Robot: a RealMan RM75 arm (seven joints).
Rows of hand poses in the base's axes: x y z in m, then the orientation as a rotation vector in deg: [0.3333 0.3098 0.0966 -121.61 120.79 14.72]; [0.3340 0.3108 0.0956 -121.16 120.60 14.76]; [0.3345 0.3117 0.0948 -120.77 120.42 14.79]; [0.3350 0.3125 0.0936 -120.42 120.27 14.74]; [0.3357 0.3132 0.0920 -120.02 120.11 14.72]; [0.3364 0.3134 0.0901 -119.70 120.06 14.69]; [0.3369 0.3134 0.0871 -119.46 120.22 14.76]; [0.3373 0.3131 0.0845 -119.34 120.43 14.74]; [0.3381 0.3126 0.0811 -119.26 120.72 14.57]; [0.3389 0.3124 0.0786 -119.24 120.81 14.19]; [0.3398 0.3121 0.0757 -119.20 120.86 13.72]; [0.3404 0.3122 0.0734 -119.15 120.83 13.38]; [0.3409 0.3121 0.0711 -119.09 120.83 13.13]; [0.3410 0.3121 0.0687 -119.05 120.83 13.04]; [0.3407 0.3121 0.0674 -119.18 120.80 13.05]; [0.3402 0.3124 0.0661 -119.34 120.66 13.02]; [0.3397 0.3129 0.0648 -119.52 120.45 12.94]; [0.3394 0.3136 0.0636 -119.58 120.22 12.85]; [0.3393 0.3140 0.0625 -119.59 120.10 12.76]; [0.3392 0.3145 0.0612 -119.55 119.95 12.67]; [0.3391 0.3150 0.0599 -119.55 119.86 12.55]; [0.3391 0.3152 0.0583 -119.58 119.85 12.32]
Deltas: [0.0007 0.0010 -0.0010 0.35 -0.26 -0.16]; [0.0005 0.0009 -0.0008 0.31 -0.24 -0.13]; [0.0005 0.0008 -0.0012 0.24 -0.25 -0.13]; [0.0007 0.0007 -0.0016 0.29 -0.26 -0.15]; [0.0007 0.0002 -0.0019 0.18 -0.17 -0.15]; [0.0005 0.0000 -0.0030 0.07 0.02 -0.19]; [0.0004 -0.0003 -0.0026 -0.06 0.05 -0.15]; [0.0008 -0.0005 -0.0034 -0.18 0.03 -0.17]; [0.0008 -0.0002 -0.0025 -0.20 -0.16 -0.07]; [0.0009 -0.0003 -0.0029 -0.20 -0.24 -0.07]; [0.0006 0.0001 -0.0023 -0.10 -0.21 -0.04]; [0.0005 -0.0001 -0.0023 -0.07 -0.15 -0.05]; [0.0001 0.0000 -0.0024 -0.02 -0.06 -0.03]; [-0.0003 0.0000 -0.0013 -0.05 0.04 0.08]; [-0.0005 0.0003 -0.0013 -0.02 -0.02 0.14]; [-0.0005 0.0005 -0.0013 -0.02 -0.08 0.18]; [-0.0003 0.0007 -0.0012 0.05 -0.14 0.12]; [-0.0001 0.0004 -0.0011 0.02 -0.11 0.05]; [-0.0001 0.0005 -0.0013 0.06 -0.14 0.04]; [-0.0001 0.0005 -0.0013 0.00 -0.11 0.03]; [0.0000 0.0002 -0.0016 -0.11 -0.11 0.00]
